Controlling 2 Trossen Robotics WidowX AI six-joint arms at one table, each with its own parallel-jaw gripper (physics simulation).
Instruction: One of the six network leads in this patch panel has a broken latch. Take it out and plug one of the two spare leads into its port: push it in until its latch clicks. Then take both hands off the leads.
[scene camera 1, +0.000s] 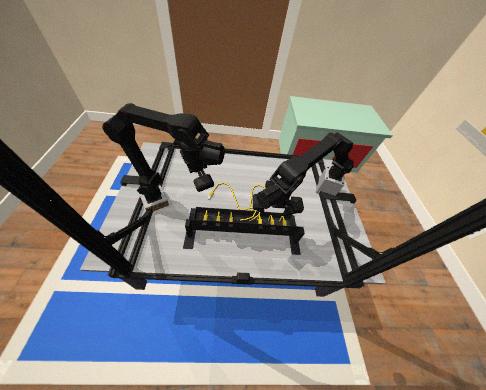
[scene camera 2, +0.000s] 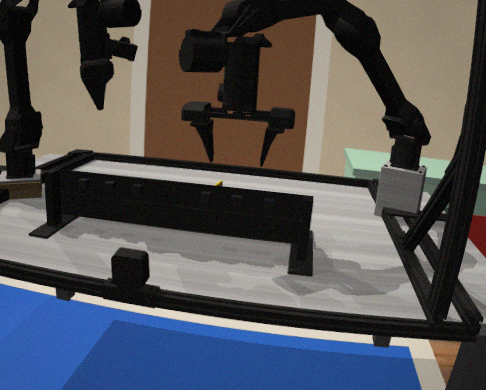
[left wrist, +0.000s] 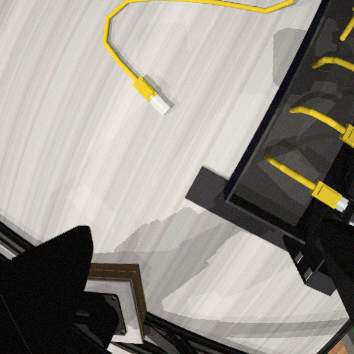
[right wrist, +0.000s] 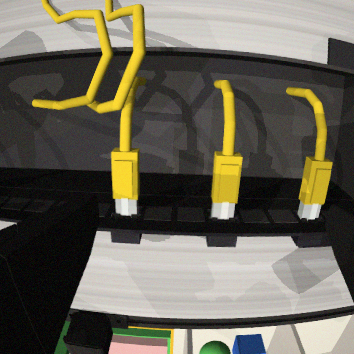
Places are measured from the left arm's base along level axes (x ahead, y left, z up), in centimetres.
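Pixels of known places: left gripper, between the fingertips: (scene camera 1: 199, 179) (scene camera 2: 99, 105) (left wrist: 209, 236); right gripper, between the fingertips: (scene camera 1: 272, 214) (scene camera 2: 236, 163) (right wrist: 219, 212); left arm's base, origin of its link: (scene camera 1: 153, 196) (scene camera 2: 20, 174) (left wrist: 97, 312); right arm's base, origin of its link: (scene camera 1: 335, 175) (scene camera 2: 405, 166).
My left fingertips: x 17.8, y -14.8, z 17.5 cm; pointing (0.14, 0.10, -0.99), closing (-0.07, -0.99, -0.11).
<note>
Ahead of a thing's pixels: the offset from my left fingertips to its top centre. "spot": to the spot under its first point.
The black patch panel {dx +11.5, dy -18.7, dz -11.0 cm} (scene camera 1: 240, 227) (scene camera 2: 185, 210) (right wrist: 170, 226) stands on two feet, with six yellow leads in its ports, three at each end; which latch is broken I cannot tell. The leftmost lead {dx -3.2, dy -10.4, dz -12.4 cm} (scene camera 1: 205, 216) (left wrist: 327, 195) and the three at the right, such as the middle one {spot: dx +21.4, dy -24.6, dz -12.4 cm} (right wrist: 227, 177), show clear plugs at the ports. A spare lead {spot: dx +6.9, dy +5.7, dz -21.2 cm} (scene camera 1: 210, 195) (left wrist: 145, 89) lies behind the panel. The other spare's plug is hidden in scene camera 1. My left gripper (scene camera 1: 203, 183) (scene camera 2: 100, 107) (left wrist: 209, 236) is open above the table, behind the panel's left end. My right gripper (scene camera 1: 275, 205) (scene camera 2: 236, 164) (right wrist: 219, 212) is open above the panel's right half.
The spare leads' cables {spot: dx +20.8, dy -16.8, dz -12.5 cm} (right wrist: 135, 47) bend over the panel's back wall near the middle. A black frame bar (scene camera 1: 200, 276) runs along the table's front, with a small black box (scene camera 2: 130, 267) on it. A green cabinet (scene camera 1: 335, 115) stands behind at the right.
</note>
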